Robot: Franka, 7 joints.
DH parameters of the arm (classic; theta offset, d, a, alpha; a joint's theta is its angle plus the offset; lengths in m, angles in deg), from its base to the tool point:
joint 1: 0 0.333 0 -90
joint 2: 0 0 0 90
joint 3: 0 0.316 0.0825 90
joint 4: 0 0 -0.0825 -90
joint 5: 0 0.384 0 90
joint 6: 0 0 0.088 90
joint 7: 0 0.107 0 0
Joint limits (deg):
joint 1: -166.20..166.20
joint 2: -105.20..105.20
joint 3: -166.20..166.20
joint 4: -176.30..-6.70
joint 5: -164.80..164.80
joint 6: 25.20..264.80
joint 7: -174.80..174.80
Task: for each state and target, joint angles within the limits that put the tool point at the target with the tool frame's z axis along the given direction. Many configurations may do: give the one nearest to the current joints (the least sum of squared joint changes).
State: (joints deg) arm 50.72 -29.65 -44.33 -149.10 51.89 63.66 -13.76
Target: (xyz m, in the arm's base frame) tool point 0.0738 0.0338 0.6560 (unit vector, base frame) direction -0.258 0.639 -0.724
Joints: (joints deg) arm 30.90 -82.47 -13.74 -141.83 32.07 68.61 -13.76
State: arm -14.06 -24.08 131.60 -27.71 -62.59 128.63 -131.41
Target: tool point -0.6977 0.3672 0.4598 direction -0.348 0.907 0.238
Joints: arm 2.55 -49.05 130.43 -66.72 -97.22 144.14 -131.41
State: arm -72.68 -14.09 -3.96 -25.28 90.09 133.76 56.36
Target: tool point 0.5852 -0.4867 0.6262 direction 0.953 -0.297 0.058
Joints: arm -40.22 34.52 7.30 -55.08 95.20 162.87 56.36
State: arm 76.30 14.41 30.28 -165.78 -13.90 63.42 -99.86
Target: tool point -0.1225 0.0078 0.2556 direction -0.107 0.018 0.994
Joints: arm 78.39 52.30 26.93 -173.28 38.10 47.37 -99.86
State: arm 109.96 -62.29 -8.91 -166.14 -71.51 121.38 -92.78
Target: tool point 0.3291 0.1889 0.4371 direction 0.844 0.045 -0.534
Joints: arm 83.60 -54.16 -48.61 -156.56 -103.22 123.14 -92.78
